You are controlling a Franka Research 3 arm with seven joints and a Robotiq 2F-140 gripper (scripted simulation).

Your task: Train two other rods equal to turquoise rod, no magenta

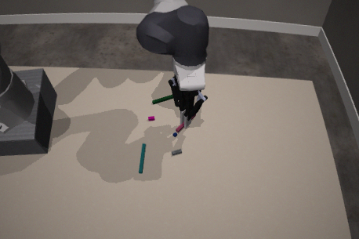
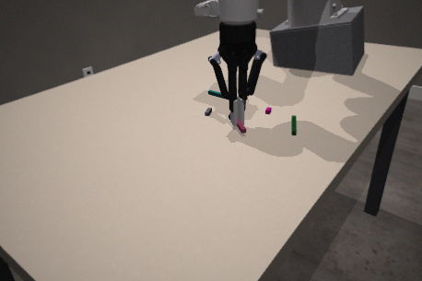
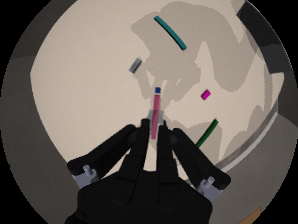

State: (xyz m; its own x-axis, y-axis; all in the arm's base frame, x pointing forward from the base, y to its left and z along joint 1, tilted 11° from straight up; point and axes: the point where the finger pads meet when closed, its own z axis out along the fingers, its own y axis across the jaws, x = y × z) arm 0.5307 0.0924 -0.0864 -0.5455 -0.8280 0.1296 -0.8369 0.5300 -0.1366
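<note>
Right now my hand is 3 cm above the pink rod. From my hand the other things lie so: blue rod (4 cm to the right, 4 cm below, 3 cm behind); magenta rod (11 cm behind, 4 cm below, 1 cm to the left); grey rod (11 cm to the right, 4 cm below, 1 cm behind).
</note>
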